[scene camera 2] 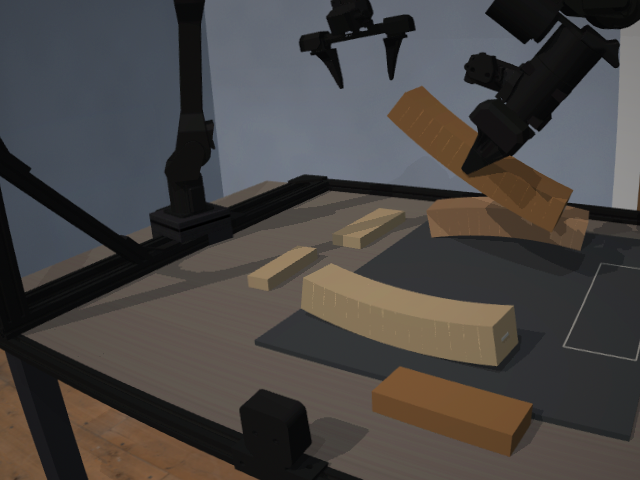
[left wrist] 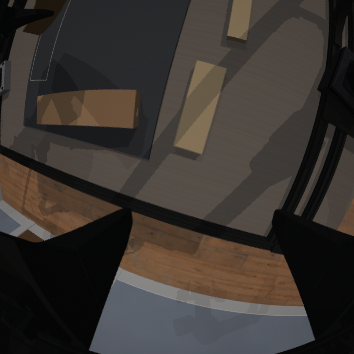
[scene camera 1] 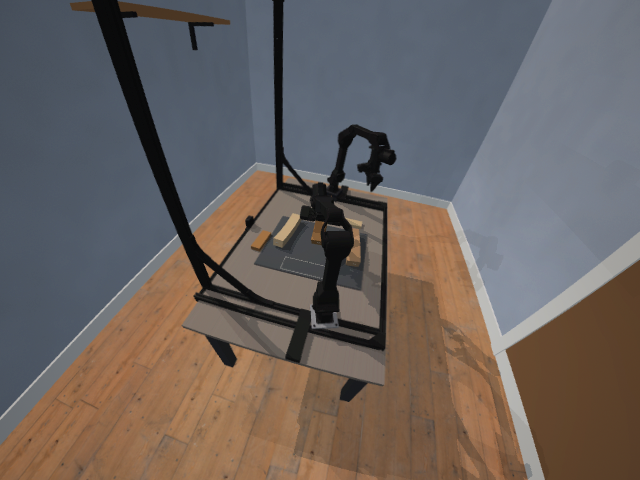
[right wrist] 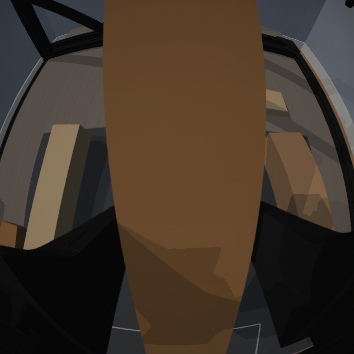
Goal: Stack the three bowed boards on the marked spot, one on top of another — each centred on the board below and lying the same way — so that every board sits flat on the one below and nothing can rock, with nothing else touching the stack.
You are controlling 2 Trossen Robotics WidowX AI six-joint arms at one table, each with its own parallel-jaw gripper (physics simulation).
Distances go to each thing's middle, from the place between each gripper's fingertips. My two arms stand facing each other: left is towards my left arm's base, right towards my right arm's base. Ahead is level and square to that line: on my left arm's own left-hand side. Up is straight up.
Now: left hand 60 mm past the tan bowed board (scene camera 2: 480,216), 240 mm to the left of it and 200 mm above it. Also, from my left hand: dark brown bowed board (scene camera 2: 537,198) (230 mm behind, 230 mm to the right, 70 mm below); then pale bowed board (scene camera 2: 478,333) (400 mm behind, 180 mm to the right, 200 mm below); then brown flat block (scene camera 2: 494,422) (530 mm behind, 270 mm to the right, 220 mm below).
Right now the dark brown bowed board is 10 mm to the right of my right hand and 20 mm above it. Round my right hand: pale bowed board: 170 mm behind, 40 mm to the left, 120 mm below; then tan bowed board: 170 mm ahead, 20 mm to the right, 120 mm below; then brown flat block: 300 mm behind, 50 mm to the right, 140 mm below.
